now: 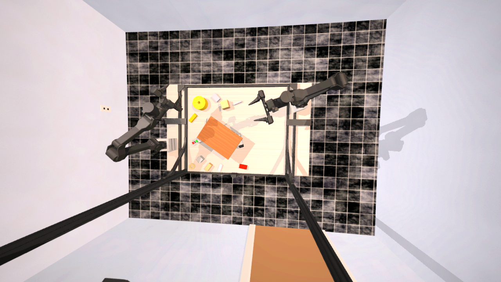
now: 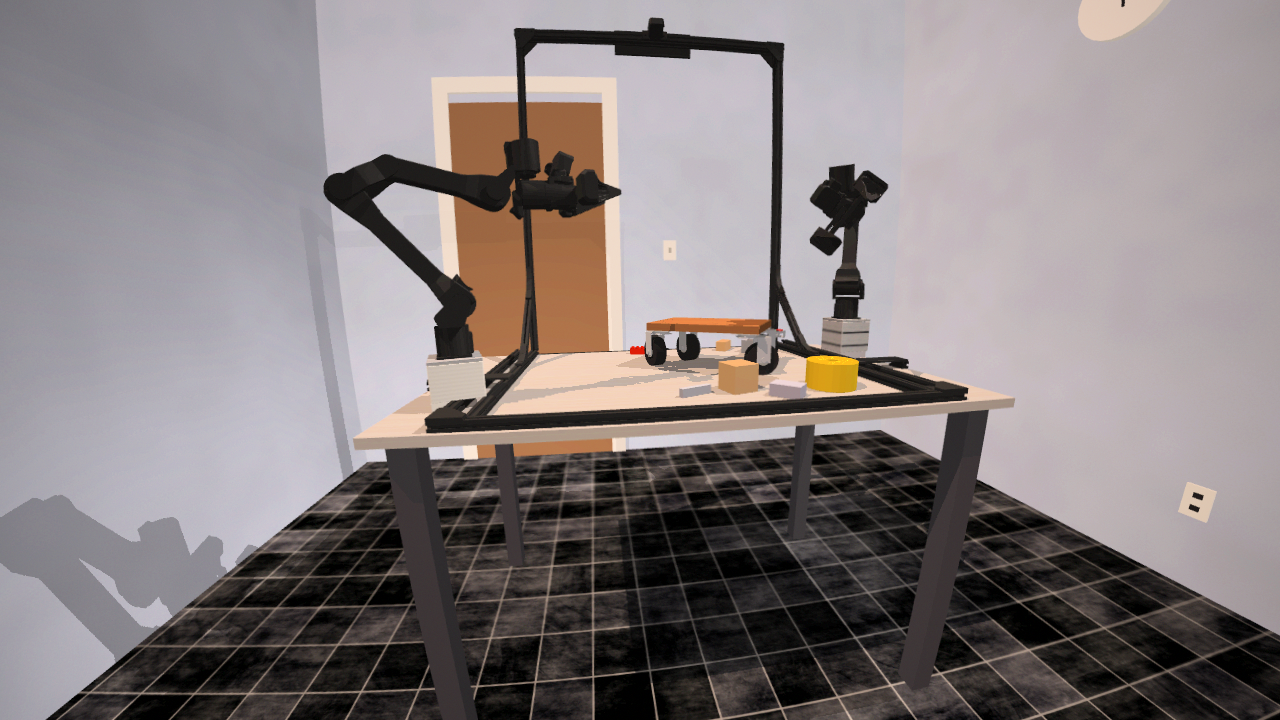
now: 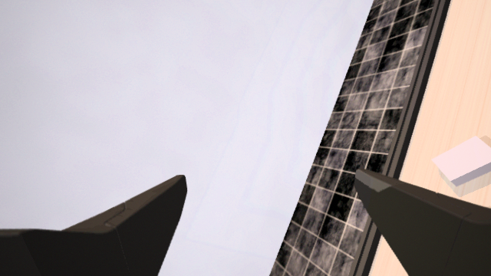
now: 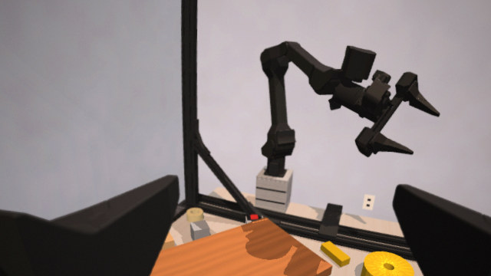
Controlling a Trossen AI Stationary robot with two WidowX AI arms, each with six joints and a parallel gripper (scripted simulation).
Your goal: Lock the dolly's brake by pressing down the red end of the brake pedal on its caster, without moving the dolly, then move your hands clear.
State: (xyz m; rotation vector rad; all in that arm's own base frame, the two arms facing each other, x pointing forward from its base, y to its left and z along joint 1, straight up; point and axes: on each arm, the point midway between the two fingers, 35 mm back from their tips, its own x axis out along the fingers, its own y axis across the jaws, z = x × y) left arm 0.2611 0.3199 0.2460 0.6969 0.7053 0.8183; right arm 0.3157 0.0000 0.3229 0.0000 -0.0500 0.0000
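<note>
My left hand is 30 cm past the brake pedal, 28 cm above it and 8 cm to the right of it. Also, from my left hand: yellow ring (33 cm below, 3 cm to the right); then red block (61 cm behind, 35 cm below, 23 cm to the right); then tan cube (33 cm below, 23 cm to the right, 7 cm behind).
</note>
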